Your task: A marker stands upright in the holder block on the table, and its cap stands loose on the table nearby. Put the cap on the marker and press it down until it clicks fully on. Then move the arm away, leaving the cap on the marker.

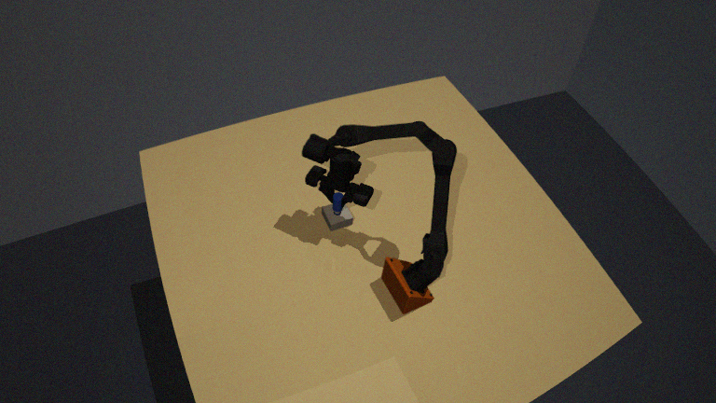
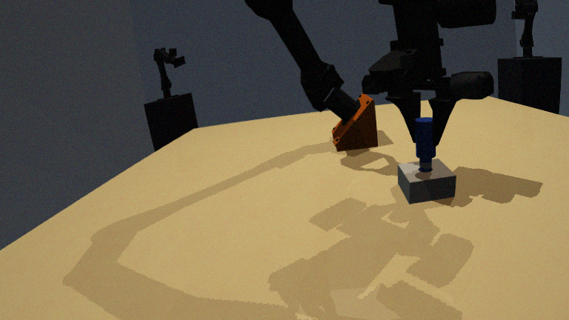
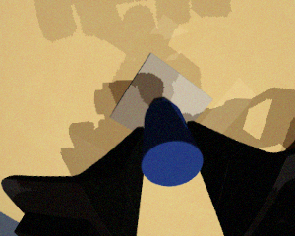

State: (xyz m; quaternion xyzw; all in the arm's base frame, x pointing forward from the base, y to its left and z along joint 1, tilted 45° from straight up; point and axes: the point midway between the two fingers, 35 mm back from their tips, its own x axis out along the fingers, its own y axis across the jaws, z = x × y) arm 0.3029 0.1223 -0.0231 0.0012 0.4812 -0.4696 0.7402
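The blue marker cap lies 10 mm above my gripper tip. Also, from my gripper tip: grey holder block (60 mm below).
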